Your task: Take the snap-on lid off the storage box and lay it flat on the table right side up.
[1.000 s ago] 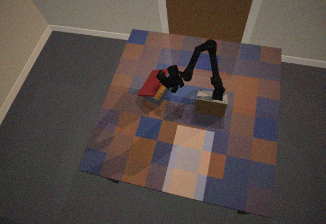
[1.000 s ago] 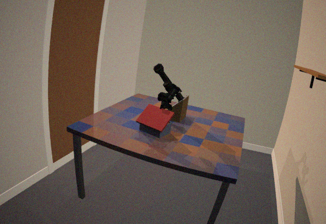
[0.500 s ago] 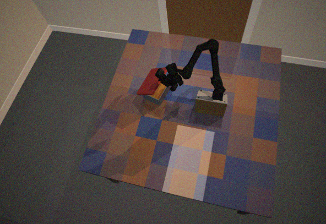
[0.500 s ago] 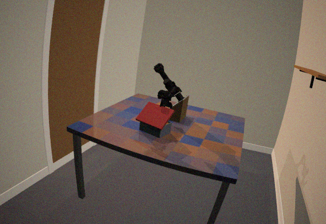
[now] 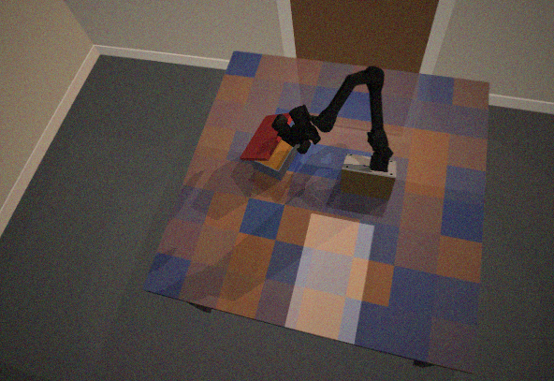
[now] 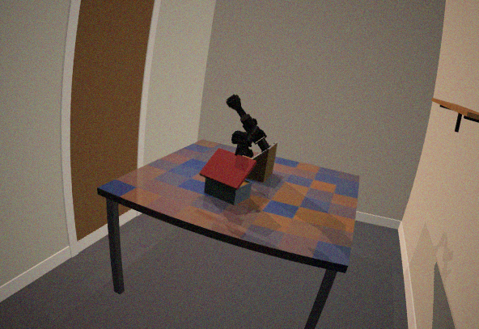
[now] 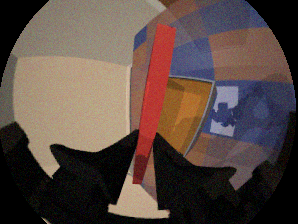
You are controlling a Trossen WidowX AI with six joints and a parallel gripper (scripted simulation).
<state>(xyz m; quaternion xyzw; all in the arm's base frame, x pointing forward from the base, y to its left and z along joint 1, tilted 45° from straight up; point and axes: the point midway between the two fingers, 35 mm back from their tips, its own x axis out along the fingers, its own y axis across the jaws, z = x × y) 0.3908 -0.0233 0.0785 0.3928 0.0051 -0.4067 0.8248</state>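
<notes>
Now: the lid 7 cm ahead of my gripper tip, 2 cm to the right of it and 5 cm below it. Also, from my gripper tip: grey-blue storage box (3 cm ahead, 1 cm to the right, 17 cm below).
</notes>
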